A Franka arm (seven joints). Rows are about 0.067 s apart.
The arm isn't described. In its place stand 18 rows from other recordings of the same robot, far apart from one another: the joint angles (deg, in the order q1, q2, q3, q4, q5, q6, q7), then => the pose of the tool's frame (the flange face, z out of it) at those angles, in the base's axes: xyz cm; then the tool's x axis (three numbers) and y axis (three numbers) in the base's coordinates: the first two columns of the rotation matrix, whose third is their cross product.
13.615, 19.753, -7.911, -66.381, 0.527, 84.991, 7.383 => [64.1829 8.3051 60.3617 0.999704 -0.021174 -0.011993 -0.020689 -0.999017 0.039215]
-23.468, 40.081, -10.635, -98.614, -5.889, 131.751, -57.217 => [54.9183 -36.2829 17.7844 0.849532 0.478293 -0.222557 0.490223 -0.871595 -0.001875]
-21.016, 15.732, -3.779, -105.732, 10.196, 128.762, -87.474 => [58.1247 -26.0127 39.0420 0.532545 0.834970 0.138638 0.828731 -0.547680 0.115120]
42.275, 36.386, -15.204, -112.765, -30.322, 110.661, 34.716 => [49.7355 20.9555 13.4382 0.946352 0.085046 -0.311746 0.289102 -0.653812 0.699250]
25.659, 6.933, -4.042, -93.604, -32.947, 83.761, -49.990 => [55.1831 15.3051 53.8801 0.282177 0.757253 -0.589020 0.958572 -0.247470 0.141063]
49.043, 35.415, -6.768, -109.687, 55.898, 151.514, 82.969 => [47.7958 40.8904 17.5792 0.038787 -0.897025 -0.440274 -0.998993 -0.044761 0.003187]
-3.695, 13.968, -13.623, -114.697, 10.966, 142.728, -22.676 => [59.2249 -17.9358 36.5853 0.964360 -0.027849 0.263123 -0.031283 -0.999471 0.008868]
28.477, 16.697, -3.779, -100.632, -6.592, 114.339, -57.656 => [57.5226 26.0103 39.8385 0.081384 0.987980 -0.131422 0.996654 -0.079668 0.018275]
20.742, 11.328, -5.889, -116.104, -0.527, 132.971, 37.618 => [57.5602 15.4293 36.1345 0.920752 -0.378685 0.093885 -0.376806 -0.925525 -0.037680]
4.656, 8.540, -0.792, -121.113, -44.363, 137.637, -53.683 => [57.9110 3.4298 35.9551 0.087546 0.889052 -0.449357 0.952148 0.057921 0.300098]
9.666, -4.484, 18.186, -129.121, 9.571, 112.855, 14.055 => [42.3819 23.6863 37.9963 0.959849 0.158035 -0.231766 0.148589 -0.987210 -0.057776]
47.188, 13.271, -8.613, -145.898, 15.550, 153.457, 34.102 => [35.3581 26.6820 17.7925 0.978894 -0.166602 -0.118364 -0.167273 -0.985901 0.004319]
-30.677, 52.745, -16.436, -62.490, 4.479, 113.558, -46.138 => [57.7732 -50.9435 27.6107 0.992025 0.054192 -0.113793 0.066289 -0.992222 0.105362]
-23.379, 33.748, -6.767, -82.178, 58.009, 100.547, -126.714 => [65.0097 -27.1603 36.4627 0.049594 0.624029 0.779825 0.941800 -0.289146 0.171484]
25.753, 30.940, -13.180, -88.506, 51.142, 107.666, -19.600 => [64.9430 22.9366 34.7399 0.971848 0.231427 -0.044191 0.146193 -0.739412 -0.657189]
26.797, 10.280, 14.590, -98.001, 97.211, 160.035, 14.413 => [52.5035 38.5622 54.2023 0.713107 -0.506875 -0.484309 -0.535059 0.052863 -0.843159]
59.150, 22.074, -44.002, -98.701, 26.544, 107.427, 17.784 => [58.2613 23.8528 40.3905 0.970680 -0.177850 -0.161708 -0.197331 -0.973735 -0.113578]
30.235, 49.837, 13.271, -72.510, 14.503, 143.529, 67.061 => [60.6069 49.8368 28.0823 0.776296 -0.587472 -0.228563 -0.621341 -0.651965 -0.434600]
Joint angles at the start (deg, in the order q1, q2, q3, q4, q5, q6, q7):
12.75 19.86 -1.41 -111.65 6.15 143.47 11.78
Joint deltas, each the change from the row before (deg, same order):
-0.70 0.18 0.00 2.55 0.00 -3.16 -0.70
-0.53 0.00 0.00 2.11 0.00 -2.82 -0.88
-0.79 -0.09 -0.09 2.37 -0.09 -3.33 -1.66
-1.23 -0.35 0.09 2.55 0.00 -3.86 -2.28
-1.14 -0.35 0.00 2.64 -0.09 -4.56 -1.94
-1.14 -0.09 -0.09 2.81 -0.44 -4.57 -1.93
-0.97 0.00 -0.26 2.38 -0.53 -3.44 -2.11
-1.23 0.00 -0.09 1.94 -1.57 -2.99 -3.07
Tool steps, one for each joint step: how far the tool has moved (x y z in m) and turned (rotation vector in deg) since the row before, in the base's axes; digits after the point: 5 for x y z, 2 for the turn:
0.00853 -0.00533 0.01228 -0.07 0.73 0.24
0.00611 -0.00410 0.01171 -0.10 0.63 0.56
0.00647 -0.00799 0.01417 -0.31 0.70 1.09
0.00579 -0.01127 0.01798 -0.22 0.76 1.43
0.00377 -0.01151 0.01786 -0.28 1.38 1.22
0.00349 -0.01289 0.01661 -0.59 1.45 1.28
0.00300 -0.01331 0.01415 -0.70 0.84 1.38
0.00171 -0.01604 0.01128 -1.66 0.77 2.53

